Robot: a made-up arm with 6 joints. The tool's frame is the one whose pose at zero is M.
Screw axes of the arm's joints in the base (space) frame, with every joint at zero. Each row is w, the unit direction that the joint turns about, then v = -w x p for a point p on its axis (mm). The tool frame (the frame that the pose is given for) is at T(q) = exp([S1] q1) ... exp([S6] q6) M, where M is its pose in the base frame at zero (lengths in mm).
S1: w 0 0 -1 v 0.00 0.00 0.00
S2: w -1 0 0 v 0.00 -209.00 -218.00
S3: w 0 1 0 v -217.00 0.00 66.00
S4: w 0 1 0 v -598.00 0.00 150.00
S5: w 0 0 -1 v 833.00 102.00 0.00
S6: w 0 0 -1 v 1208.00 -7.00 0.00
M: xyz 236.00 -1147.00 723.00 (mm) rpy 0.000 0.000 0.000 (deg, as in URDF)
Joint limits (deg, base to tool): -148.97..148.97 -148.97..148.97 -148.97..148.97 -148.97..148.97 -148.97..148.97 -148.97..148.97
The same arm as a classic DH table. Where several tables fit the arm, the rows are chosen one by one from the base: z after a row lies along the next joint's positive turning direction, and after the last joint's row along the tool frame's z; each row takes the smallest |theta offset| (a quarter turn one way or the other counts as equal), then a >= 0, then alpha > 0; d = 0 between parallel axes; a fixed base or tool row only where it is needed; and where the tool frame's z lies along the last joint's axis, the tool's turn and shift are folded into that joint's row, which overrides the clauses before.
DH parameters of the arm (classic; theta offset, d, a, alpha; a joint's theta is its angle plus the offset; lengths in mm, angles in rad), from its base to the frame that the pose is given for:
base (fixed): 0.0000 0.0 0.0 3.1416
joint 1: 1.5708 -209.0 218.0 -1.5708
joint 2: 1.5708 -66.0 8.0 -1.5708
joint 3: 0.2170 0.0 390.1 0.0000
joint 4: 1.3538 -615.0 -48.0 -1.5708
joint 5: -1.2879 0.0 -390.5 0.0000
joint 6: 1.0420 0.0 250.5 3.1416
tool (fixed): -0.2459 125.0 0.0 0.0000
Joint limits (rad, base to tool): -2.6000..2.6000 -2.6000..2.6000 -2.6000..2.6000 -2.6000..2.6000 -2.6000..2.6000 -2.6000..2.6000

